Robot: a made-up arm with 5 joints. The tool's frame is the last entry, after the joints. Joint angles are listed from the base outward.
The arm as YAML. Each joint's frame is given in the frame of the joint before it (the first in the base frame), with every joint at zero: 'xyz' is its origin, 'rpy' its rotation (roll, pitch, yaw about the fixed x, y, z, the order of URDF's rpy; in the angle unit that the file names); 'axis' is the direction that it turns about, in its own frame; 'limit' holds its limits. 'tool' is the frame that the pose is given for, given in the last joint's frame.
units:
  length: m
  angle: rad
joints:
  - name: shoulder
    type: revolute
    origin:
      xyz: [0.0, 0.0, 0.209]
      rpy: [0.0, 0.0, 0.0]
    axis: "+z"
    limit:
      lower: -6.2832
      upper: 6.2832
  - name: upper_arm
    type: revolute
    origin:
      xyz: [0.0, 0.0, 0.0]
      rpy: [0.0, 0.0, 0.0]
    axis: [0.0, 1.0, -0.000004]
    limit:
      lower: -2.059
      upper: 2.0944
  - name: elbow
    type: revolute
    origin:
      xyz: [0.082, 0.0, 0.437]
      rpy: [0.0, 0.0, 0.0]
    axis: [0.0, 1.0, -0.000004]
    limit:
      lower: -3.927
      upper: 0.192
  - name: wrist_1
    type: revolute
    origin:
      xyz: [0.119, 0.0, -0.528]
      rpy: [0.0, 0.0, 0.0]
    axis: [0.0, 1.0, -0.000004]
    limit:
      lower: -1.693
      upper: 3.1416
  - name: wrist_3
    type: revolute
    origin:
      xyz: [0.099, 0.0, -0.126]
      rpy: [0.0, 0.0, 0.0]
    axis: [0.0, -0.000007, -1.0]
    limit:
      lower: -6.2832
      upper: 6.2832
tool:
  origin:
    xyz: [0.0, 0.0, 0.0]
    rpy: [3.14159, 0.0, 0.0]
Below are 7 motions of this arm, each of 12 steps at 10 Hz.
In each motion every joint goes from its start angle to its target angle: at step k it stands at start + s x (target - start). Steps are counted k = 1, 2, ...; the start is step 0. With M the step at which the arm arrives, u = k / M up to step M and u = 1 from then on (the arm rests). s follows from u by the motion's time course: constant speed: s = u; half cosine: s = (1 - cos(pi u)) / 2; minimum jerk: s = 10 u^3 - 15 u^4 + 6 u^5.
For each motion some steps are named. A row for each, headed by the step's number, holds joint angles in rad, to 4 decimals.
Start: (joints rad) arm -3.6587 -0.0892 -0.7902 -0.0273 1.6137
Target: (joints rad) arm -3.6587 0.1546 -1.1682 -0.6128 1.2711
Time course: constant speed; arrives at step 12
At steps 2, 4, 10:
2: -3.6587 -0.0486 -0.8532 -0.1249 1.5566
4: -3.6587 -0.0079 -0.9162 -0.2225 1.4995
10: -3.6587 0.1140 -1.1052 -0.5152 1.3282

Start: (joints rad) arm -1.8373 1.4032 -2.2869 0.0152 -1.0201
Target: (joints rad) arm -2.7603 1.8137 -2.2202 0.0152 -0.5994
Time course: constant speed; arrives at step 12
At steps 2, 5, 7, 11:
2: -1.9911 1.4716 -2.2758 0.0152 -0.9500
5: -2.2219 1.5742 -2.2591 0.0152 -0.8448
7: -2.3757 1.6427 -2.2480 0.0152 -0.7747
11: -2.6834 1.7795 -2.2258 0.0152 -0.6345

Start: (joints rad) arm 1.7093 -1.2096 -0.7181 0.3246 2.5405
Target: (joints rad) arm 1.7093 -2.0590 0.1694 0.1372 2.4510
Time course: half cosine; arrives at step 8
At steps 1, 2, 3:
1: 1.7093 -1.2419 -0.6843 0.3175 2.5371
2: 1.7093 -1.3340 -0.5881 0.2972 2.5274
3: 1.7093 -1.4718 -0.4442 0.2668 2.5129

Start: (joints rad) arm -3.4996 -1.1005 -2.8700 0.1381 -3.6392
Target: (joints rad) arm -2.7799 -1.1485 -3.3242 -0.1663 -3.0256
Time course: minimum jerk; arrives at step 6
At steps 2, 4, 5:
2: -3.3486 -1.1106 -2.9653 0.0742 -3.5104
4: -2.9309 -1.1384 -3.2289 -0.1024 -3.1544
5: -2.8054 -1.1468 -3.3081 -0.1555 -3.0474

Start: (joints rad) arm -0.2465 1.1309 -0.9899 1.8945 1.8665
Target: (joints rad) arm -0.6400 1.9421 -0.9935 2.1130 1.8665
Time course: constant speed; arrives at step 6
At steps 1, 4, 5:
1: -0.3121 1.2661 -0.9905 1.9309 1.8665
4: -0.5088 1.6717 -0.9923 2.0402 1.8665
5: -0.5744 1.8069 -0.9929 2.0766 1.8665

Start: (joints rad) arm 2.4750 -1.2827 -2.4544 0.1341 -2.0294
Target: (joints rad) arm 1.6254 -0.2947 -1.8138 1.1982 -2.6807
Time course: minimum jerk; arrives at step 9
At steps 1, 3, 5, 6, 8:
1: 2.4652 -1.2713 -2.4470 0.1464 -2.0369
3: 2.2967 -1.0753 -2.3200 0.3574 -2.1661
5: 1.9624 -0.6866 -2.0679 0.7761 -2.4223
6: 1.8037 -0.5021 -1.9482 0.9749 -2.5440
8: 1.6352 -0.3061 -1.8212 1.1859 -2.6732

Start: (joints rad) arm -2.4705 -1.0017 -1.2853 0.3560 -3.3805
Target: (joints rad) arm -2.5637 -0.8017 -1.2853 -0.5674 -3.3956
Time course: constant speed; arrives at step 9
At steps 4, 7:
4: -2.5119 -0.9128 -1.2853 -0.0544 -3.3872
7: -2.5430 -0.8461 -1.2853 -0.3622 -3.3922

